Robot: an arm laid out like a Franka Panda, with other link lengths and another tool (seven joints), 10 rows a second.
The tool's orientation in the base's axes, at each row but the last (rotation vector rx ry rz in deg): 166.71, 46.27, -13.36; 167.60, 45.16, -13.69; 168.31, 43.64, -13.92; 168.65, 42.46, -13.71; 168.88, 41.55, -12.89; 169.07, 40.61, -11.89; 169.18, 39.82, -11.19; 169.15, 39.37, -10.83; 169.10, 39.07, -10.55; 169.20, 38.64, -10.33
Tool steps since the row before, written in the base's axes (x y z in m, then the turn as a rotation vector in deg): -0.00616, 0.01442, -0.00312, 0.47, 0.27, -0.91; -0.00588, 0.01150, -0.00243, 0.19, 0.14, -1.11; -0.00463, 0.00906, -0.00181, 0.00, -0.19, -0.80; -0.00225, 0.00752, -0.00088, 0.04, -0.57, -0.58; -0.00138, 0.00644, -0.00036, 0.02, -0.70, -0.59; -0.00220, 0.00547, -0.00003, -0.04, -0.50, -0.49; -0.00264, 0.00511, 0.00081, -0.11, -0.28, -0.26; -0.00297, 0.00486, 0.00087, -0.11, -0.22, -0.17; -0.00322, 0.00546, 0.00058, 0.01, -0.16, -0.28; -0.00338, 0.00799, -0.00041, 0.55, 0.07, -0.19
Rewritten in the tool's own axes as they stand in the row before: 0.00258, -0.01569, 0.00163, 0.69, -0.05, 0.80; 0.00105, -0.01301, 0.00152, 0.43, -0.09, 1.05; 0.00062, -0.01025, 0.00117, 0.05, 0.12, 0.81; 0.00167, -0.00772, 0.00016, -0.13, 0.49, 0.64; 0.00177, -0.00635, -0.00032, -0.20, 0.59, 0.67; 0.00049, -0.00586, -0.00043, -0.18, 0.39, 0.55; -0.00023, -0.00568, -0.00119, -0.18, 0.18, 0.30; -0.00067, -0.00560, -0.00120, -0.17, 0.13, 0.21; -0.00061, -0.00626, -0.00099, -0.02, 0.13, 0.30; 0.00043, -0.00867, -0.00033, 0.55, 0.16, 0.13
